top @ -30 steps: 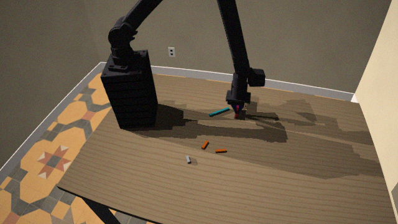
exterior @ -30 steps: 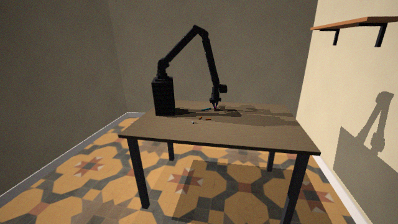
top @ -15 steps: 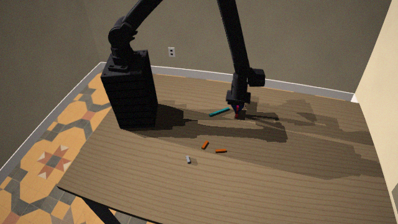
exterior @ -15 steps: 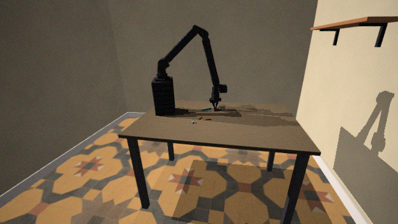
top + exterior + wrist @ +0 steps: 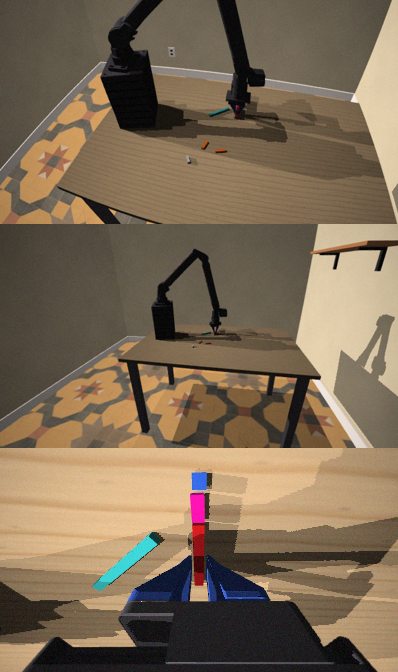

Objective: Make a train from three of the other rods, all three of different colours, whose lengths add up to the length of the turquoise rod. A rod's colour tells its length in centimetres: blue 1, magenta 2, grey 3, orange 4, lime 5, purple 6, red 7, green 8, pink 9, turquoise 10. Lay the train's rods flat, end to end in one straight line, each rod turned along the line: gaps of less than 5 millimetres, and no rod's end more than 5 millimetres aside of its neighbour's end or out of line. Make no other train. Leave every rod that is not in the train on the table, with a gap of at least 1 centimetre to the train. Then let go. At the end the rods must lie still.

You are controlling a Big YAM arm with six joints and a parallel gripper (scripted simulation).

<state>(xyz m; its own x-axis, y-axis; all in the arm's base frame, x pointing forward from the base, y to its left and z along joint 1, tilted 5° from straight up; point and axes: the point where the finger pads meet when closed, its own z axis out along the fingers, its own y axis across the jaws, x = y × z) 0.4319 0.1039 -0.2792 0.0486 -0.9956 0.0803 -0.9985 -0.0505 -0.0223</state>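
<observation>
Right now my hand is 1 cm above the red rod. Round my hand: magenta rod: 5 cm to the left, 1 cm below; turquoise rod: 8 cm behind, 1 cm to the right, 1 cm below; blue rod: 7 cm to the left, 1 cm below.
</observation>
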